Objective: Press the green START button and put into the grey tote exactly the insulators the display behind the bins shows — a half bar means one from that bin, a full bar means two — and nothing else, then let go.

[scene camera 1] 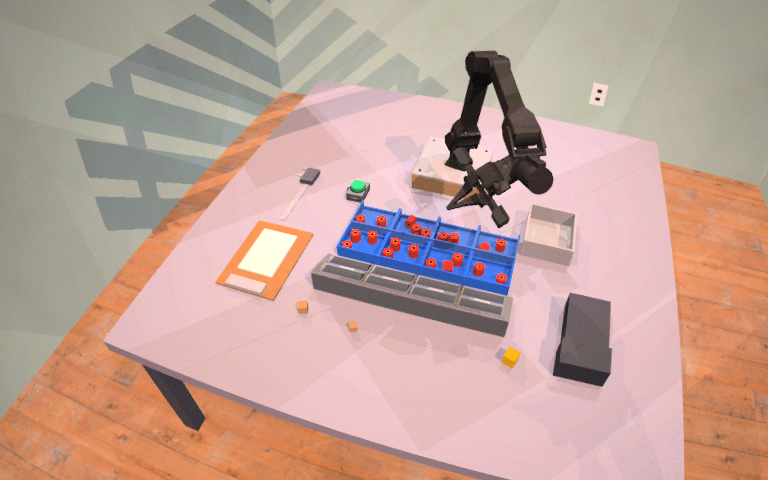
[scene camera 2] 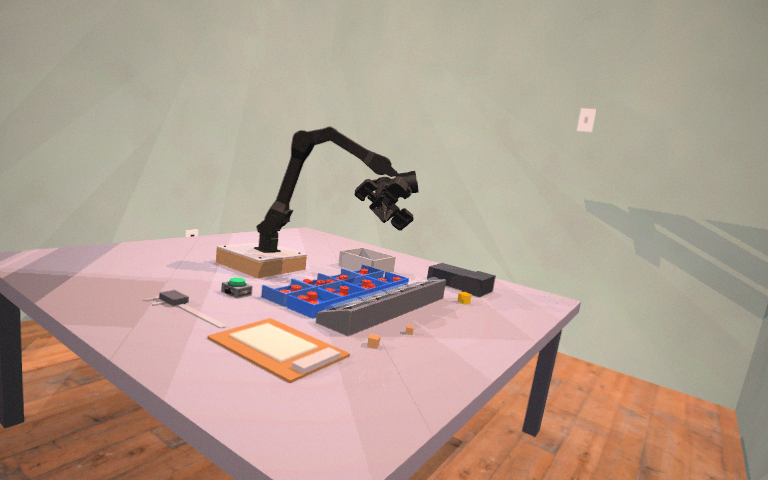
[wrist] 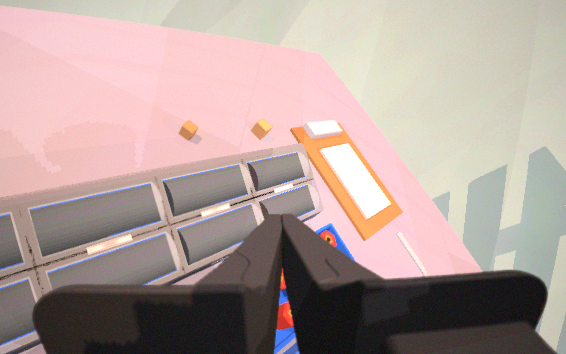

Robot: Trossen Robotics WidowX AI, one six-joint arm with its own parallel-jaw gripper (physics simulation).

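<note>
My gripper (scene camera 1: pixel 449 207) (scene camera 2: pixel 384 219) (wrist: pixel 280 225) is shut and empty, high above the bins. The blue bins (scene camera 1: pixel 487 284) (scene camera 2: pixel 300 305) (wrist: pixel 342 245) hold red insulators (scene camera 1: pixel 500 245) (scene camera 2: pixel 312 296) (wrist: pixel 327 239) in two rows of compartments. The dark grey display (scene camera 1: pixel 407 302) (scene camera 2: pixel 396 312) (wrist: pixel 161 200) has grey windows in two rows; short pale strips show between the rows in the wrist view, and no coloured bar is plain. The START button (scene camera 1: pixel 357 185) (scene camera 2: pixel 237 281) is green. The grey tote (scene camera 1: pixel 548 253) (scene camera 2: pixel 378 263) shows no insulator inside. My fingers hide part of the bins in the wrist view.
An orange clipboard (scene camera 1: pixel 297 243) (wrist: pixel 370 230) lies left of the display in scene camera 1. Two small orange cubes (scene camera 1: pixel 303 306) (scene camera 1: pixel 352 326) and a yellow cube (scene camera 1: pixel 510 357) lie in front. A black block (scene camera 1: pixel 583 339) (scene camera 2: pixel 461 277) stands right. A dark tool (scene camera 1: pixel 309 176) lies beyond the clipboard.
</note>
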